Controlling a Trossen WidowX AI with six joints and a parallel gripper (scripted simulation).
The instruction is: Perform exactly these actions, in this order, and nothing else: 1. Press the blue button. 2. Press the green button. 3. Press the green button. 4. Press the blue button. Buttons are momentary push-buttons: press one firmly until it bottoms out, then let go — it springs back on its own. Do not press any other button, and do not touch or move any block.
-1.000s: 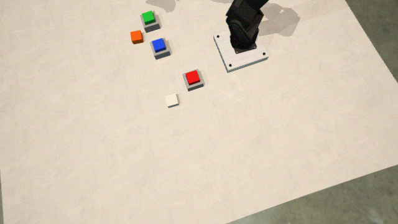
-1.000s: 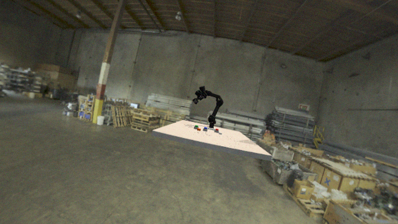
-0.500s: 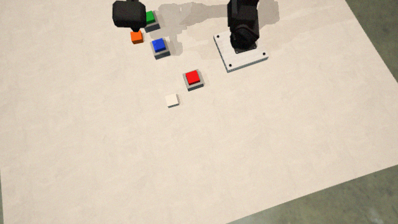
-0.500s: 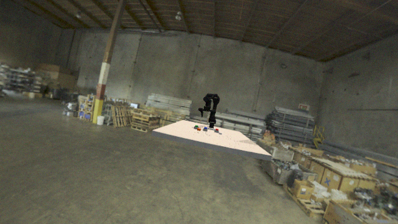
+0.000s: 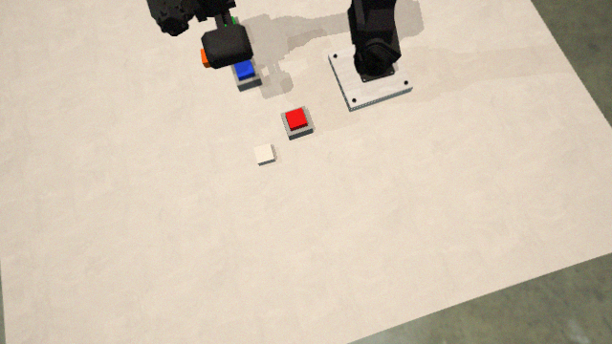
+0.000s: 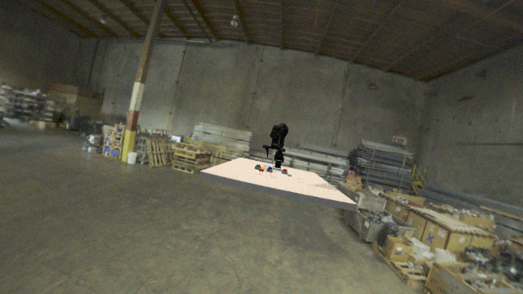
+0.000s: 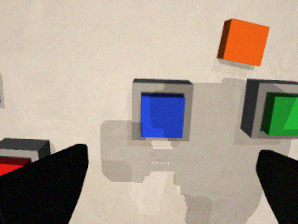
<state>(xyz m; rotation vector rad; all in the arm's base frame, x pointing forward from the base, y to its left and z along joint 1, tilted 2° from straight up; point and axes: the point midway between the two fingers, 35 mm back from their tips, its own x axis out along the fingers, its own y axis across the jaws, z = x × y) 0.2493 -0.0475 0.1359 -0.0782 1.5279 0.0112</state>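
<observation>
Right now the blue button is 1 cm behind my gripper tip and 8 cm below it. The rest, counted from my gripper tip: orange block (6 cm ahead, 6 cm to the right, 10 cm below); red button (8 cm behind, 13 cm to the left, 8 cm below); white block (17 cm to the left, 10 cm below).
</observation>
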